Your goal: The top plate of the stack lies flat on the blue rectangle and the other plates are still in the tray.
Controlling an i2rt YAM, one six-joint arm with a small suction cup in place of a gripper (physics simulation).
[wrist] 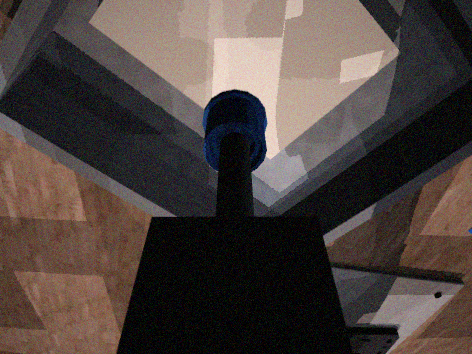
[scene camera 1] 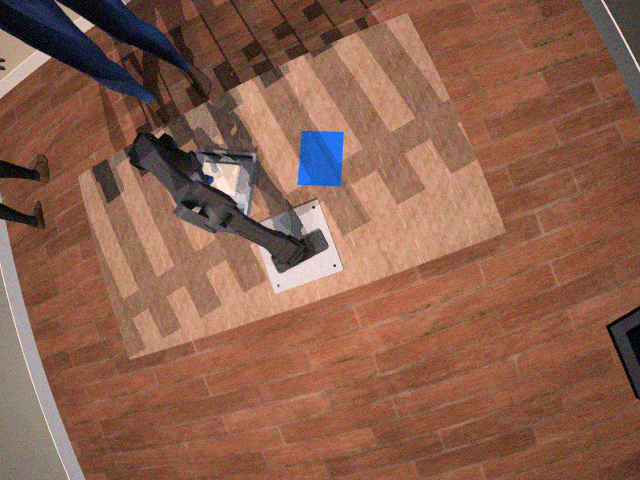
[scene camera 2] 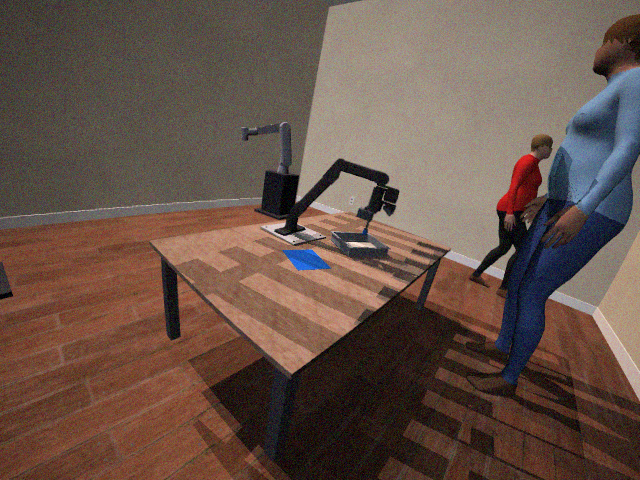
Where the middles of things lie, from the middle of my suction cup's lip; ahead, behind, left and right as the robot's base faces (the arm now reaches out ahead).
My suction cup is now 1 cm past the grey tray [scene camera 1: 249,162], 2 cm to the left of it and 7 cm above it. Also, from my suction cup: blue rectangle [scene camera 1: 320,164] (11 cm behind, 37 cm to the right, 9 cm below).
